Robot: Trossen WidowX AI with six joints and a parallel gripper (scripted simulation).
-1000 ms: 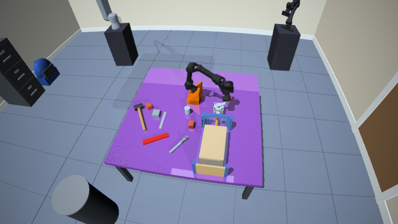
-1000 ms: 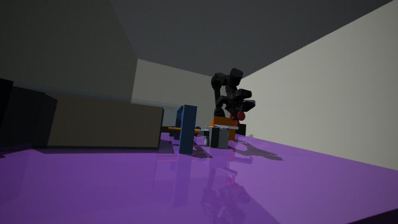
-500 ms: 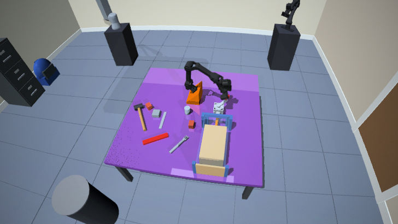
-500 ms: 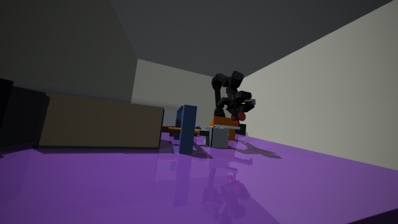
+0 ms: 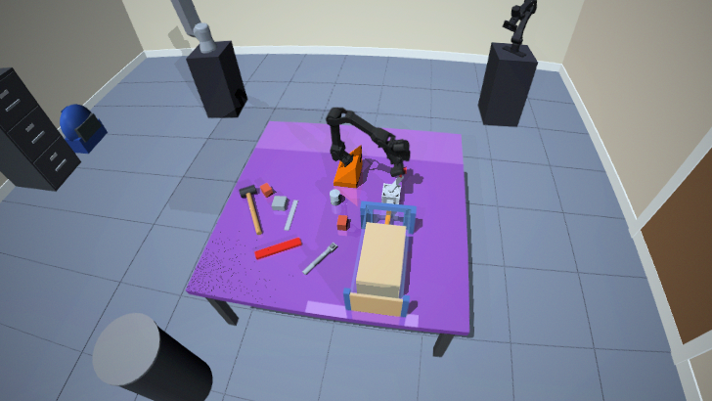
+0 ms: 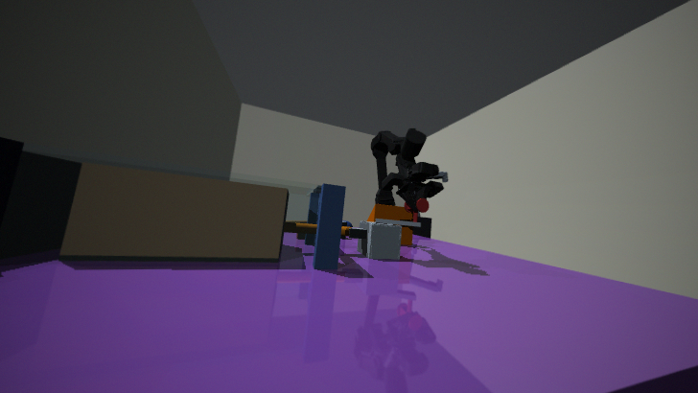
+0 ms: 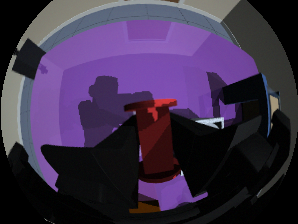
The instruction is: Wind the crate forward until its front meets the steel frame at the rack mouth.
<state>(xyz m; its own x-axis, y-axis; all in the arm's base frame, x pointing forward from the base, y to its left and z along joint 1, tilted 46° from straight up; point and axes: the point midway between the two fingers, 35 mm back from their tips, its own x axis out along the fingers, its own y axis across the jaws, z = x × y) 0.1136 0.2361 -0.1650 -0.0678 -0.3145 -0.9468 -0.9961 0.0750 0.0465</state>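
The winch handle lies 30 mm ahead of my gripper tip, 30 mm to the right of it and 30 mm below it. Also, from my gripper tip: grey bar 210 mm ahead, 580 mm to the right, 130 mm below; then grey winch 70 mm ahead, 70 mm to the right, 100 mm below; then red knob 20 mm to the right.
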